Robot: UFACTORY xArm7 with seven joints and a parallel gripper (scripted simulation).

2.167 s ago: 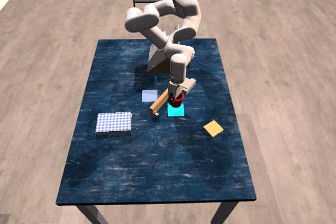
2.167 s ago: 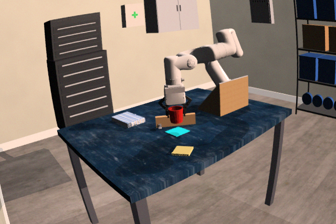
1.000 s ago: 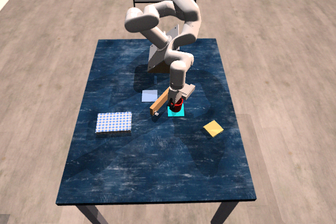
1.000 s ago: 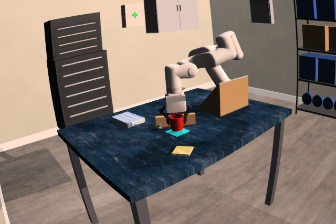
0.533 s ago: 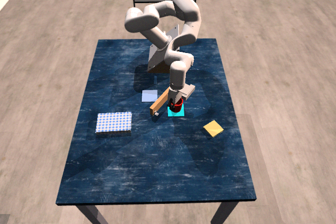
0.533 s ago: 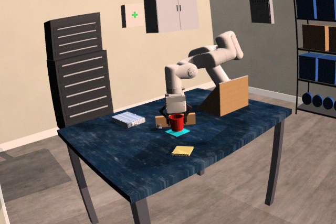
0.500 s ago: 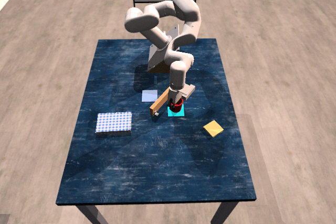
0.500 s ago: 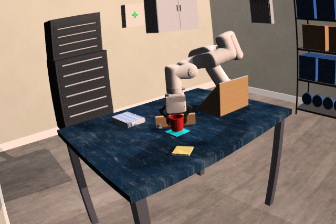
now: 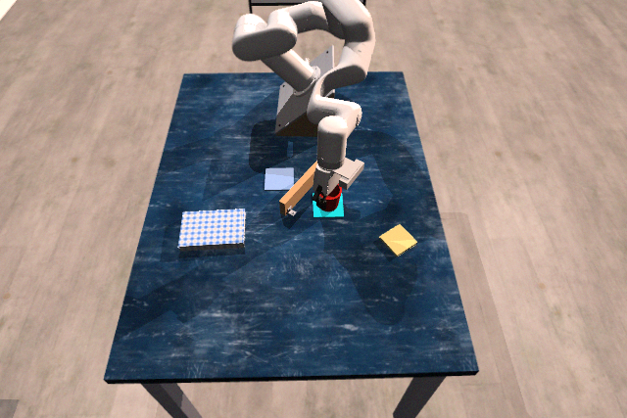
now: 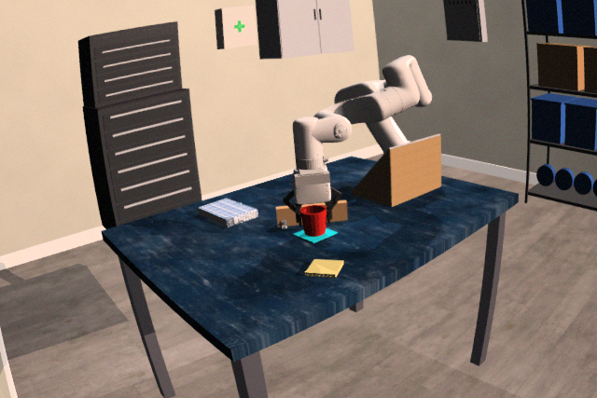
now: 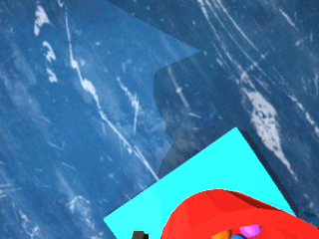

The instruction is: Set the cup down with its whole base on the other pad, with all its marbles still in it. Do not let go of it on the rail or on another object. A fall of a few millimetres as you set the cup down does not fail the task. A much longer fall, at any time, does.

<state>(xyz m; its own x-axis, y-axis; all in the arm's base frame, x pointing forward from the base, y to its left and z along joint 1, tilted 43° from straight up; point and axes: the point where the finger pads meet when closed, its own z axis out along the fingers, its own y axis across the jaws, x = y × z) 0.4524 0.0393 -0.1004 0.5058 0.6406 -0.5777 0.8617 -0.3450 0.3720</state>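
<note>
The red cup lies 20 mm below my hand. From my hand the other things lie so: wooden rail: 80 mm to the right, 50 mm behind, 30 mm below; pale blue pad: 160 mm to the right, 90 mm behind, 60 mm below; yellow marble: 30 mm below, 10 mm to the left, 10 mm ahead.
</note>
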